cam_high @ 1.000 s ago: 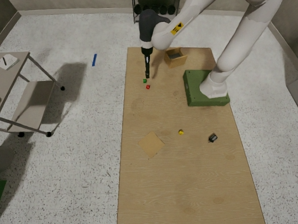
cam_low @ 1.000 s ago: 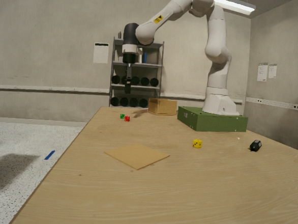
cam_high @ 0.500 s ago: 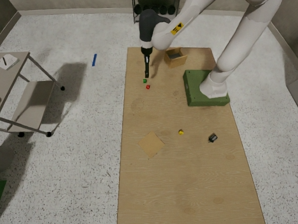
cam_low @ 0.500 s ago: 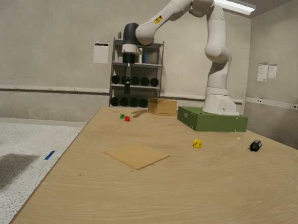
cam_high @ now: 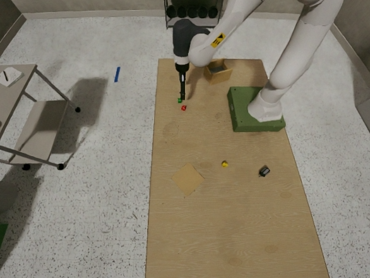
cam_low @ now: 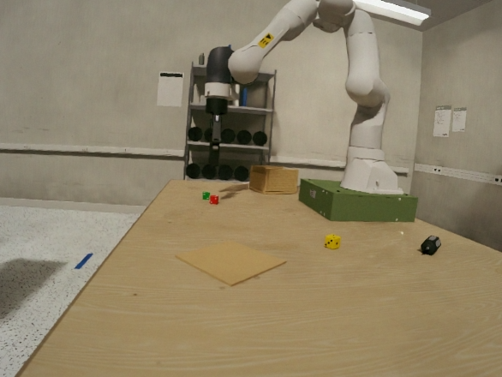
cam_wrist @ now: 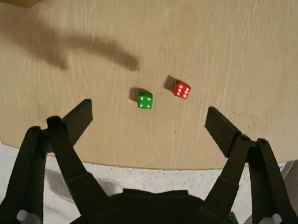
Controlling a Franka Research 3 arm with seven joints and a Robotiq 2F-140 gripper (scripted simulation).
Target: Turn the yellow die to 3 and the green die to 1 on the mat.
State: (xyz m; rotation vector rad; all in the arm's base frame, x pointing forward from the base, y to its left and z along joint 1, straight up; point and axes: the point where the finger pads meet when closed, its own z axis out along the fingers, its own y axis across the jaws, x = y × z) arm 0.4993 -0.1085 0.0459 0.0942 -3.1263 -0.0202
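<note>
Right now my hand is 12 cm above the green die and 2 cm short of it. Round my hand: wooden box 27 cm behind, 26 cm to the right, 8 cm below; red die 12 cm below, 6 cm to the left, 1 cm behind; yellow die 46 cm to the left, 26 cm behind, 12 cm below.
</note>
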